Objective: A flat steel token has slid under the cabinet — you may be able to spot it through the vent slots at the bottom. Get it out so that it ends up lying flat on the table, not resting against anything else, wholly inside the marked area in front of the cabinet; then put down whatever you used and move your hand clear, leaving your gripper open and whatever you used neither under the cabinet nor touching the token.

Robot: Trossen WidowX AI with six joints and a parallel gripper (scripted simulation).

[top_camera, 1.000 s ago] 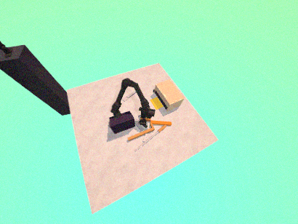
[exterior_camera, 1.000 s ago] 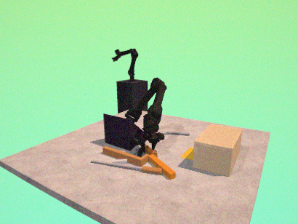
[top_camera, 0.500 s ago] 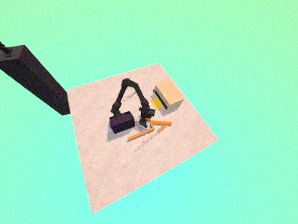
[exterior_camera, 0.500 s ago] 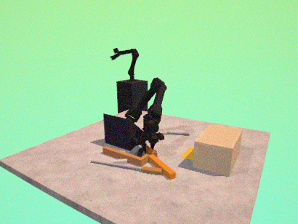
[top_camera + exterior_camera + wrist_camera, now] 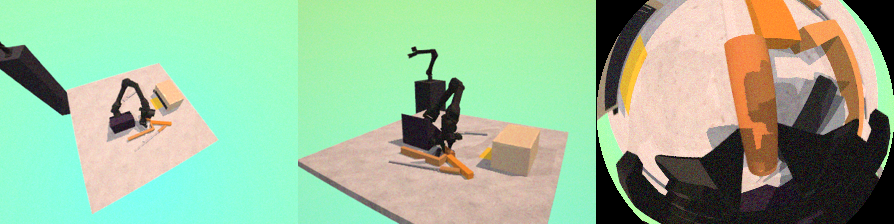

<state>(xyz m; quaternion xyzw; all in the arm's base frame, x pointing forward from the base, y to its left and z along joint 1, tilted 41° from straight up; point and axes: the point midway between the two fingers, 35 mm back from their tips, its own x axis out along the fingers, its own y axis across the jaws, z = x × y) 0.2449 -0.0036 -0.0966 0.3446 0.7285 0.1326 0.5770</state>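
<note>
Right now my gripper tip is 40 mm past the dark-handled tool and 20 mm to the left of it. Round my gripper tip: orange bar (170 mm ahead, 90 mm to the right, 10 mm above).
</note>
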